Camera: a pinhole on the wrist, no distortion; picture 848 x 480 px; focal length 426.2 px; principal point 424.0 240.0 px. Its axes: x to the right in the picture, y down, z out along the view. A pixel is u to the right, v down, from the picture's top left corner.
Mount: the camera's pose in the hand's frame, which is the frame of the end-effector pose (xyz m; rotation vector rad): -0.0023 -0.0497 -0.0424 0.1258 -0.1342 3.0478
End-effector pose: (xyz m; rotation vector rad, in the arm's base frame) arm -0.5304 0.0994 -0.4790 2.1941 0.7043 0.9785
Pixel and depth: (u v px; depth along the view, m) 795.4 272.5 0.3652
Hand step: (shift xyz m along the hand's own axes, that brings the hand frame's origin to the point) -0.2922 -0.0838 0.3452
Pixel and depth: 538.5 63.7 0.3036
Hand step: -0.0480 0.0541 0.2766
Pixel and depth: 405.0 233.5 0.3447
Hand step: 0.0404 -0.0772 0.2989
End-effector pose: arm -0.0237 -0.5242 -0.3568 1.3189 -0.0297 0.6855
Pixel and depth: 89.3 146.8 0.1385
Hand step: 0.1193 -0.0415 0.0883
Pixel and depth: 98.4 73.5 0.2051
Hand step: 0.1766 -0.0021 0.1545
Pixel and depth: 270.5 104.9 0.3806
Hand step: 0.1746 0.0237 0.3338
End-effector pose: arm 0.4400 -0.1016 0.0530 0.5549 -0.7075 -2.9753
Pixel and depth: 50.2 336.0 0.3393
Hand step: 0.3127 -0.1816 0.2624
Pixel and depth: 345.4 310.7 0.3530
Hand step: 0.0846 -0.1455 0.2975
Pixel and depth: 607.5 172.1 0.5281
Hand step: -0.1790 0.0048 0.5085
